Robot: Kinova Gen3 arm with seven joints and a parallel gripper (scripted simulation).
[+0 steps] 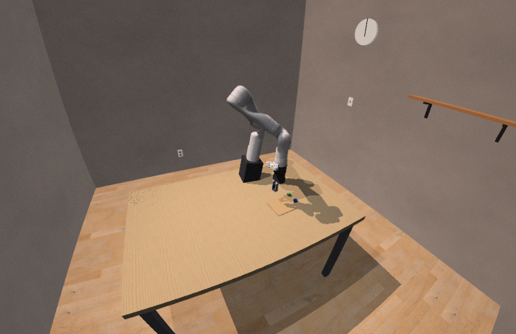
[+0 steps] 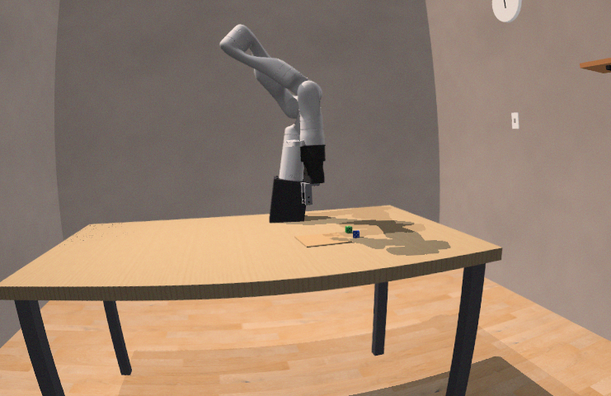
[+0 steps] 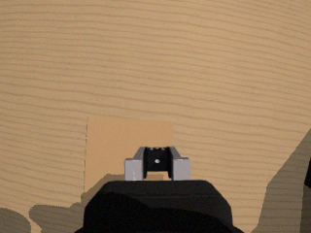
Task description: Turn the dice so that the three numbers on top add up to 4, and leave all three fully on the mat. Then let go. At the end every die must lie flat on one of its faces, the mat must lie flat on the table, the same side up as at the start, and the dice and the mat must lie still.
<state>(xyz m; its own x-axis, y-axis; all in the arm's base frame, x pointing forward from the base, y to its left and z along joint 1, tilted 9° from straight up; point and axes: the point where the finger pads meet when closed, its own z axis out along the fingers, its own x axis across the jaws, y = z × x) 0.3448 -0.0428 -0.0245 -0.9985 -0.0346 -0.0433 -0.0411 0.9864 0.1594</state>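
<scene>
The tan mat lies 120 mm below my hand, 50 mm ahead of it and 30 mm to the left of it. Round my hand: black die 10 mm below; blue die 140 mm to the left, 110 mm below, 60 mm ahead; green die 140 mm to the left, 110 mm below, 10 mm behind.
</scene>
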